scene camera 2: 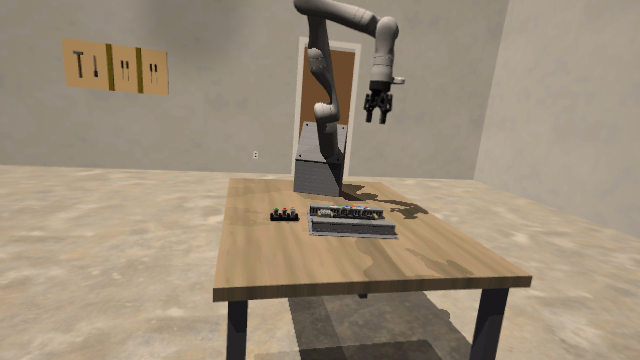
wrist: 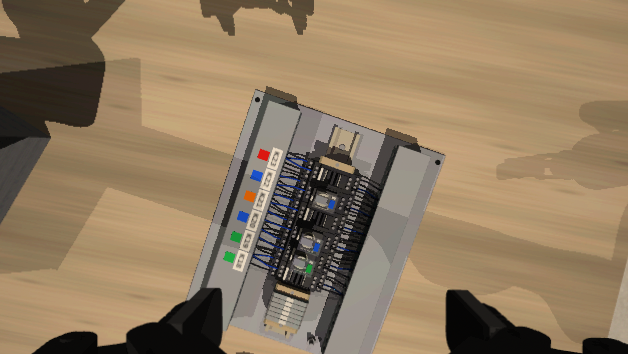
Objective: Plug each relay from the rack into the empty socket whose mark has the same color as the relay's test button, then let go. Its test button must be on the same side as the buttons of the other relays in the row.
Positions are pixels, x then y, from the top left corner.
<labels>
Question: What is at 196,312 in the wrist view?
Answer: The gripper.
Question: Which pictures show the gripper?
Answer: Scene camera 2 and the wrist view: all of them.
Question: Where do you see a grey panel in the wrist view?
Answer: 315,129
</labels>
